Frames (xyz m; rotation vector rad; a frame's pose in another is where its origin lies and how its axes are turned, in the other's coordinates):
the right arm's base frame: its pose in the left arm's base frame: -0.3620 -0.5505 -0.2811 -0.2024 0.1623 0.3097
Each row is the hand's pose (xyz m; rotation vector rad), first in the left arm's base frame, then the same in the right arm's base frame.
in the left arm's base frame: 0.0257 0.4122 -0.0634 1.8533 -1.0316 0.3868
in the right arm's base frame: 0.5977 0.7371 0.4732 1.8199 -1.4915 0.2576
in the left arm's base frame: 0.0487 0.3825 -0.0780 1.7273 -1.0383 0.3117
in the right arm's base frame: 0.6136 0.7046 0.4554 1.7059 -1.4781 0.1540
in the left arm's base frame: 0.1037 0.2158 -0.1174 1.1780 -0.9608 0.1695
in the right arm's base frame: 0.6252 0.5385 0.3873 1.1951 -1.3144 -0.0837
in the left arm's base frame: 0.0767 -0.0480 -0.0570 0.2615 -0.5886 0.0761
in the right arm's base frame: 0.5132 0.2907 0.3838 0.3596 -0.7935 -0.2648
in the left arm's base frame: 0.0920 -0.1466 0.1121 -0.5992 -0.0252 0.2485
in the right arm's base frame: 0.4675 0.1648 0.5274 -0.4130 -0.1119 -0.1031
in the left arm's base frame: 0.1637 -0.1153 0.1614 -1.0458 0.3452 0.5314
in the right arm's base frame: 0.5345 0.1627 0.5911 -0.8142 0.2960 0.1967
